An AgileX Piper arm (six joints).
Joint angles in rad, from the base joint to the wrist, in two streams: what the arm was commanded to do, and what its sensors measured. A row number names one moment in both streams.
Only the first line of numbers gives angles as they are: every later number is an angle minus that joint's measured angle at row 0.
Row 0, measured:
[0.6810 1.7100 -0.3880 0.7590 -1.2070 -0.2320]
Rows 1 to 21, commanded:
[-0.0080 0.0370 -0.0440 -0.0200 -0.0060 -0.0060]
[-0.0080 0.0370 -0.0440 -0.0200 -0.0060 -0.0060]
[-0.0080 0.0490 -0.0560 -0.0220 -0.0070 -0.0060]
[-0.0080 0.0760 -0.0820 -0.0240 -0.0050 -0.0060]
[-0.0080 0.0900 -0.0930 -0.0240 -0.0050 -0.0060]
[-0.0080 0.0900 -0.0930 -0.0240 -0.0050 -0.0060]
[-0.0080 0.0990 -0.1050 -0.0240 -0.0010 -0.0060]
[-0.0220 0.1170 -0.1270 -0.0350 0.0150 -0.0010]
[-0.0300 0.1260 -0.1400 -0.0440 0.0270 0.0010]
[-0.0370 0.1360 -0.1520 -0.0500 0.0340 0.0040]
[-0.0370 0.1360 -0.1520 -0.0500 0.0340 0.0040]
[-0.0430 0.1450 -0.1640 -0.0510 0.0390 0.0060]
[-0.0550 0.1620 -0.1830 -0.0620 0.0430 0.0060]
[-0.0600 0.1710 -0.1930 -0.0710 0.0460 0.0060]
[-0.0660 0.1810 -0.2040 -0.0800 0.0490 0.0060]
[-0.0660 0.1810 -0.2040 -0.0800 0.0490 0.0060]
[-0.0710 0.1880 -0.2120 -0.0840 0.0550 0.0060]
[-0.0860 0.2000 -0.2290 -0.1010 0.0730 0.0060]
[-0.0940 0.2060 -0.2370 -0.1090 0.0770 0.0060]
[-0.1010 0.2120 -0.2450 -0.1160 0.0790 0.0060]
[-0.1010 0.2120 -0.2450 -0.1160 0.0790 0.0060]
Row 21, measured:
[-0.0810 0.2010 -0.2210 -0.0840 0.0650 0.0010]
